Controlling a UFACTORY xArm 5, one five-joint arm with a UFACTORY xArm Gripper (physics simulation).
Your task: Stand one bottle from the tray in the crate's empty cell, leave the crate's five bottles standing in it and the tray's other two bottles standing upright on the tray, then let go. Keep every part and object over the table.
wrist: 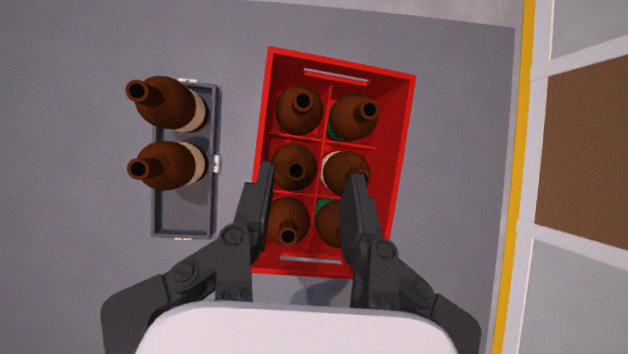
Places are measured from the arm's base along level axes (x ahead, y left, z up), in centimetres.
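Pixels of known places: gripper, fingertip midpoint: (309, 184).
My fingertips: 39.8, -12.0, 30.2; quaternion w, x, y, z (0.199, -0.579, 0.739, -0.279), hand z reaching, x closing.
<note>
For each thing: its middle in the pictures, then the offset to it from my fingertips, as dx, dy, dz. "*": a spot on its surface instead. Level surfaces: height alone.
- red crate, surface spot: (404, 135) * +2.4, -14.3, -15.1
- grey tray, surface spot: (213, 200) * -5.4, +15.4, -32.2
- grey table top, its level: dz -32.7
The red crate (404, 135) stands in the middle of the wrist view with a bottle in each cell, in two columns: upper left (292, 122), upper right (347, 122), middle left (285, 160), middle right (342, 167), lower left (290, 212) and lower right (327, 225). The last is partly hidden by the right finger. The grey tray (213, 200) lies left of the crate and holds two upright brown bottles (167, 107) (172, 165) in its upper and middle places; its lower place is empty. My gripper (309, 184) is open, with nothing between its fingers, high above the crate.
A yellow strip (517, 175) runs along the right side, beyond the grey table top (450, 150). A pale-framed surface with a brown panel (590, 150) lies past it. A light floor area shows beyond the table's top edge.
</note>
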